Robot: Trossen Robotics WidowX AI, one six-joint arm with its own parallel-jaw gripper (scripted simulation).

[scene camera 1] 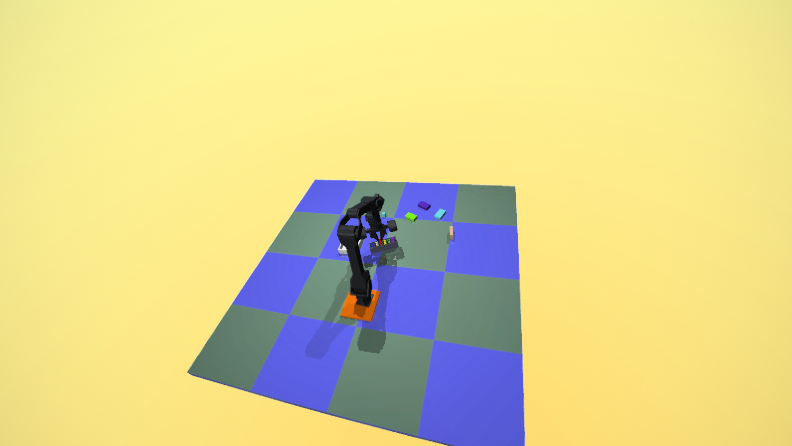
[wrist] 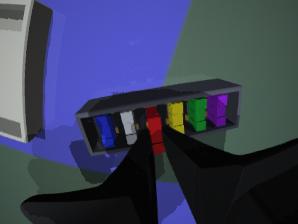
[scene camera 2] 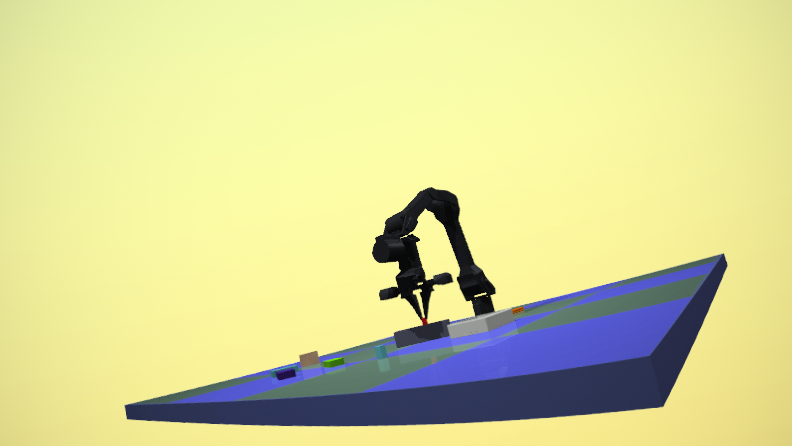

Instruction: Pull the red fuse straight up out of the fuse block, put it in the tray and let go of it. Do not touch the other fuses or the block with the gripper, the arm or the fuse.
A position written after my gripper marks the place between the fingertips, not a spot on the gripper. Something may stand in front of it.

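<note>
I am holding a red fuse in my gripper (scene camera 2: 424, 319), and the wrist view shows the gripper too (wrist: 155, 133). A white tray (scene camera 2: 493, 320) is visible as well.
</note>
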